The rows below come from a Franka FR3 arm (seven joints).
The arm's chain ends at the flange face. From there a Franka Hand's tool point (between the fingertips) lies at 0.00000 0.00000 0.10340 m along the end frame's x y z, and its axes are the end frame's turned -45 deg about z.
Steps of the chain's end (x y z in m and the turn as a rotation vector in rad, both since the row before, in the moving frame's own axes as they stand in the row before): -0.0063 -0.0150 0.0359 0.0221 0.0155 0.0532; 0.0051 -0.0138 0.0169 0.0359 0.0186 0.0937; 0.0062 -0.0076 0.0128 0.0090 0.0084 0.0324; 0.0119 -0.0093 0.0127 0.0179 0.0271 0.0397; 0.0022 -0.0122 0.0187 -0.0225 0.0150 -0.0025; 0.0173 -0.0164 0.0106 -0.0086 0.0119 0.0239
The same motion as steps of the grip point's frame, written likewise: 0.0089 -0.0155 0.0359 0.0047 0.0266 0.0532; 0.0174 -0.0072 0.0168 0.0122 0.0385 0.0937; 0.0110 -0.0010 0.0128 0.0004 0.0123 0.0324; 0.0183 0.0026 0.0126 -0.0065 0.0318 0.0397; 0.0096 -0.0043 0.0187 -0.0265 -0.0053 -0.0025; 0.0241 0.0021 0.0106 -0.0145 0.0023 0.0239
